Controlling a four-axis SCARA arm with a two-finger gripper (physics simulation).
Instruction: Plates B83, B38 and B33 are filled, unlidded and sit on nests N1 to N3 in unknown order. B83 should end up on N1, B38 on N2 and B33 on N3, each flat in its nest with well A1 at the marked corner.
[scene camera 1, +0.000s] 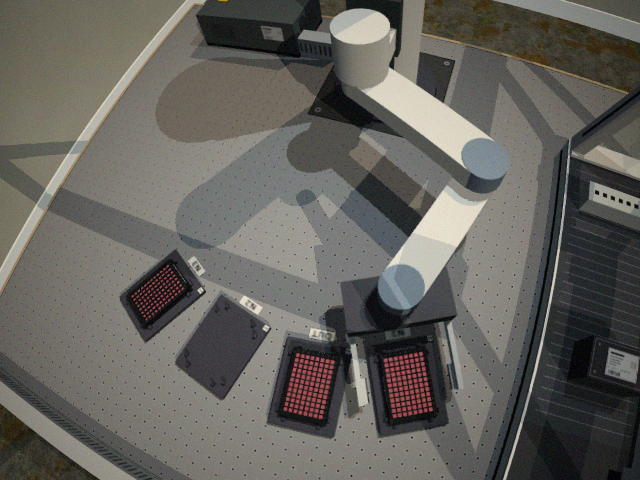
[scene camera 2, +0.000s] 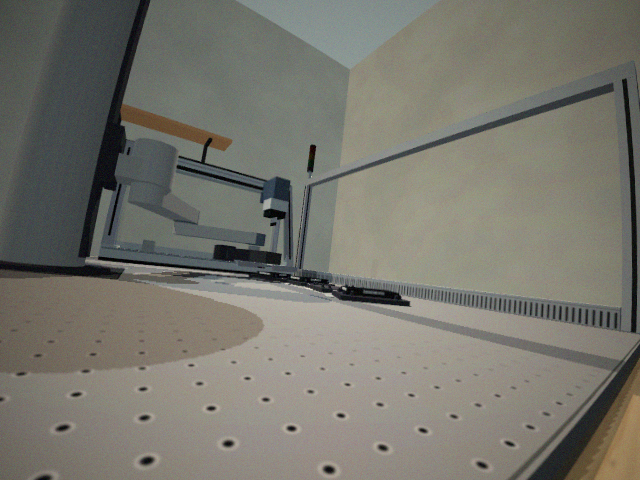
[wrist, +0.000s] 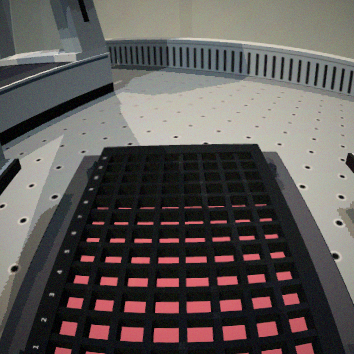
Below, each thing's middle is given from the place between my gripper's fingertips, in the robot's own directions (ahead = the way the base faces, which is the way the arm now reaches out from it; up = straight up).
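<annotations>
From my hand: nest N2 (scene camera 1: 222, 346), 360 mm to the right, 30 mm ahead, 40 mm below; plate B83 (scene camera 1: 308, 391), 170 mm to the right, 40 mm ahead, 30 mm below; out nest (scene camera 1: 329, 430), 170 mm to the right, 40 mm ahead, 40 mm below; nest N1 (scene camera 1: 385, 429), 10 mm to the right, 20 mm behind, 40 mm below.
</annotations>
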